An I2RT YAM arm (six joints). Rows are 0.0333 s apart.
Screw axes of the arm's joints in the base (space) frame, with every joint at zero. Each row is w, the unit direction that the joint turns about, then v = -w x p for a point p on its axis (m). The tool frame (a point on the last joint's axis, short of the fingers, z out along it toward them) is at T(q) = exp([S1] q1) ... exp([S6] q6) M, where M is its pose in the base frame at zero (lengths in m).
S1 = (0, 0, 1, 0, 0, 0)
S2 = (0, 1, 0, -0.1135, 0, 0.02)
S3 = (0, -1, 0, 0.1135, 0, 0.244)
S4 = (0, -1, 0, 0.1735, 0, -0.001)
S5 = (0, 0, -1, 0, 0.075, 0)
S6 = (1, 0, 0, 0, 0.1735, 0)
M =
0 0 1 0.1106
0 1 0 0
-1 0 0 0.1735
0 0 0 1
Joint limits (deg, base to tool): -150..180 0..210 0..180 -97..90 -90..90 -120..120
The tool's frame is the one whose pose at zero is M.
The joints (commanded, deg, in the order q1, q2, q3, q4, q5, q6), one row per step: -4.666 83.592 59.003 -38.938 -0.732 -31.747; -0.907 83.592 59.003 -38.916 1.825 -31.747; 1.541 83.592 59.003 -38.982 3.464 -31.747; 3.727 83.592 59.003 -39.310 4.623 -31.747; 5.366 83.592 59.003 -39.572 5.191 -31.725; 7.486 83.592 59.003 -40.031 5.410 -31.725; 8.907 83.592 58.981 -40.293 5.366 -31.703
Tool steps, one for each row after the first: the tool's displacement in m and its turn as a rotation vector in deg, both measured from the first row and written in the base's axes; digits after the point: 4 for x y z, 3 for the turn. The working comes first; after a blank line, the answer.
Tool pose at each row, in the base's axes (x y z in m, rotation vector in deg; the steps are taken from these numbers as rounded here): 0.2862 -0.0229 0.2304 -36.351 149.953 -10.403; 0.2871 -0.0057 0.2304 -40.546 149.183 -12.594; 0.2870 0.0056 0.2304 -43.279 148.607 -13.988; 0.2860 0.0158 0.2301 -45.873 148.185 -14.780; 0.2850 0.0235 0.2300 -47.873 147.778 -14.980; 0.2832 0.0338 0.2296 -50.673 147.199 -14.550; 0.2818 0.0408 0.2293 -52.560 146.734 -14.015

0.0009 0.0172 0.0000 -2.287 0.090 2.618; 0.0008 0.0285 0.0000 -3.755 0.147 4.336; -0.0002 0.0387 -0.0003 -4.801 0.412 6.016; -0.0012 0.0464 -0.0004 -5.314 0.601 7.394; -0.0030 0.0567 -0.0008 -5.545 0.956 9.437; -0.0044 0.0637 -0.0011 -5.527 1.173 10.870
